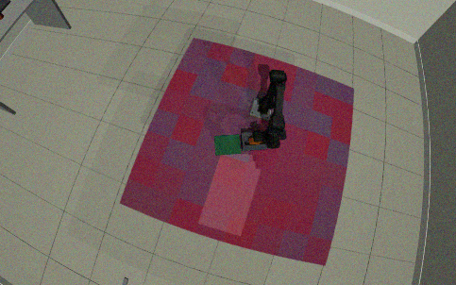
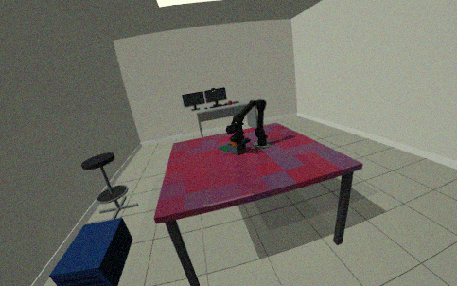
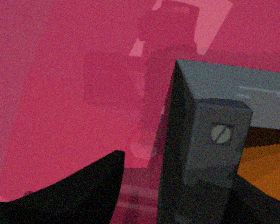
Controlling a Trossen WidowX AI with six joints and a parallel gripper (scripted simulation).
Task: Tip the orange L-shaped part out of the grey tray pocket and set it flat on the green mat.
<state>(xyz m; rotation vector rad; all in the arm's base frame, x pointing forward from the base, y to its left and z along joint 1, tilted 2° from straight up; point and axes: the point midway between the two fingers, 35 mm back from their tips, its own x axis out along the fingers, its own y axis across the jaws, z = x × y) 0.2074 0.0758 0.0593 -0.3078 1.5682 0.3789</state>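
The orange part lies 5 cm to the right of my gripper tip and 2 cm ahead of it. From my gripper tip the other things lie so: grey tray: 7 cm to the right, 6 cm below, 3 cm ahead; green mat: 21 cm to the right, 9 cm ahead, 6 cm below.
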